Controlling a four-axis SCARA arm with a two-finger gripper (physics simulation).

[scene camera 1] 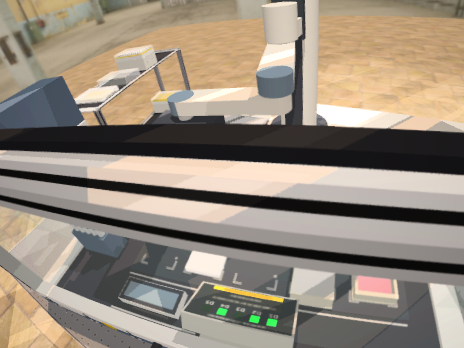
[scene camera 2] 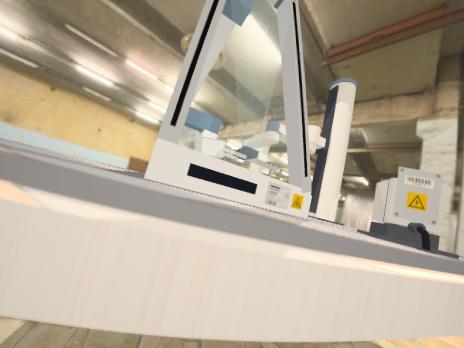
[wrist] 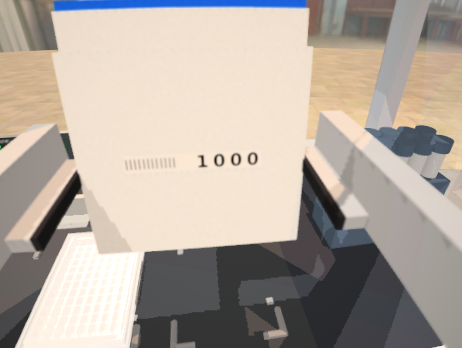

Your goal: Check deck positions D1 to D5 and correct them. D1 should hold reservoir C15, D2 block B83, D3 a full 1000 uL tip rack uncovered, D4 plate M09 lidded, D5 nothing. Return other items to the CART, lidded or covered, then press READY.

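Places are measured from the arm's base along level axes (x back, y right, z up), in metres.
Pixels of known places: gripper, fingertip midpoint: (scene camera 2: 219, 150) (wrist: 193, 139).
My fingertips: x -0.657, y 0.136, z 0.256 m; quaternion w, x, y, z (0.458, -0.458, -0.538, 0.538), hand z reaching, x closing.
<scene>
Behind a point stands the place of what it marks.
My gripper (wrist: 193, 139) @(y 0.136, x -0.657, z 0.255 m) is shut on a tall cream tip rack marked 1000 (wrist: 185, 115) @(y 0.136, x -0.647, z 0.269 m) with a blue band at its top, held raised above the deck. The rack is also visible behind the glass in scene camera 2 as a pale box (scene camera 2: 210, 144). In scene camera 1 the gripper is hidden by the hood. A white plate (scene camera 1: 206, 264) (wrist: 82, 290) sits at D4. A pale block (scene camera 1: 312, 287) @(y -0.242, x -0.728, z 0.113 m) sits at D2 and a pink reservoir (scene camera 1: 374, 285) @(y -0.361, x -0.661, z 0.071 m) at D1; their labels are unreadable. D3 and D5 show bare corner brackets. The panel (scene camera 1: 240, 327) lights D1, D2 and D4 green.
The cart (scene camera 1: 184, 70) @(y 0.520, x -0.035, z 0.263 m) holds a tip rack (scene camera 1: 136, 59) @(y 0.512, x -0.293, z 0.407 m) and two flat items on top, and a yellow-topped box (scene camera 1: 161, 102) @(y 0.583, x -0.176, z 0.165 m) lower down. A blue tube rack (scene camera 1: 102, 243) (wrist: 342, 235) @(y 0.264, x -0.777, z 0.086 m) stands beside D5. A small screen (scene camera 1: 154, 296) stands near the front edge. The hood bars (scene camera 1: 225, 190) @(y -0.209, x -0.881, z 0.517 m) cross the view.
</scene>
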